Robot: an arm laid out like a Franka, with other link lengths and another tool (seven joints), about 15 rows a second.
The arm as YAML. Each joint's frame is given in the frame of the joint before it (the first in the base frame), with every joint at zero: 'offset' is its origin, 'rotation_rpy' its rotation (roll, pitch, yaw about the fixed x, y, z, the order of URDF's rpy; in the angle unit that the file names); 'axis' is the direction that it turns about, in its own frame. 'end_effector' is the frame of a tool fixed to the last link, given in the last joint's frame.
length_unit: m
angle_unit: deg
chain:
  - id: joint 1
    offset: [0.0, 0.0, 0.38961]
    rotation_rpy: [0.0, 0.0, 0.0]
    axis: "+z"
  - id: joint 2
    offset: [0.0, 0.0, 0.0]
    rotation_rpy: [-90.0, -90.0, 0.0]
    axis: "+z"
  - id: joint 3
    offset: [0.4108, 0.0, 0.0]
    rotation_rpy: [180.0, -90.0, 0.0]
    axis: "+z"
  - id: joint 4
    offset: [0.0, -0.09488, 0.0]
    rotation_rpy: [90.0, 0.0, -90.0]
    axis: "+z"
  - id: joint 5
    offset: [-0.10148, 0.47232, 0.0]
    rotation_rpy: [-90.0, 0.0, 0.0]
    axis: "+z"
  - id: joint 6
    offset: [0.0, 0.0, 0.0]
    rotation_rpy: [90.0, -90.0, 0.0]
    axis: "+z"
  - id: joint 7
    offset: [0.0, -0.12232, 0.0]
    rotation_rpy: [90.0, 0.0, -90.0]
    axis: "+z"
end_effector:
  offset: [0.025, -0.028, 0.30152]
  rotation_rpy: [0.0, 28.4, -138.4]
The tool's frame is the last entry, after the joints.
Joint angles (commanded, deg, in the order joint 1, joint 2, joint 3, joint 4, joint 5, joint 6, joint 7), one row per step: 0.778 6.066 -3.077 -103.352 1.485 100.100 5.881; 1.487 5.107 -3.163 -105.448 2.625 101.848 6.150; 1.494 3.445 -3.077 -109.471 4.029 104.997 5.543; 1.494 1.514 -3.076 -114.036 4.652 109.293 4.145; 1.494 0.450 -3.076 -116.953 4.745 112.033 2.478; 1.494 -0.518 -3.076 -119.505 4.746 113.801 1.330; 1.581 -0.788 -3.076 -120.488 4.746 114.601 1.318; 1.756 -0.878 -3.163 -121.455 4.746 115.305 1.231; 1.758 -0.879 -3.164 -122.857 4.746 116.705 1.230
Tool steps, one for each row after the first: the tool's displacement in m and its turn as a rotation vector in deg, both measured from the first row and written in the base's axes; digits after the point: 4 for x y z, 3 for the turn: -0.0041 0.0128 -0.0056 1.030 -0.639 -0.092; -0.0144 0.0199 -0.0192 2.427 -1.493 -0.093; -0.0238 0.0221 -0.0334 3.100 -3.239 0.768; -0.0310 0.0225 -0.0446 3.312 -4.210 2.202; -0.0411 0.0227 -0.0554 3.424 -4.448 3.216; -0.0444 0.0236 -0.0606 3.404 -4.531 3.261; -0.0483 0.0245 -0.0679 3.403 -4.358 3.380; -0.0522 0.0241 -0.0791 3.340 -4.351 3.285
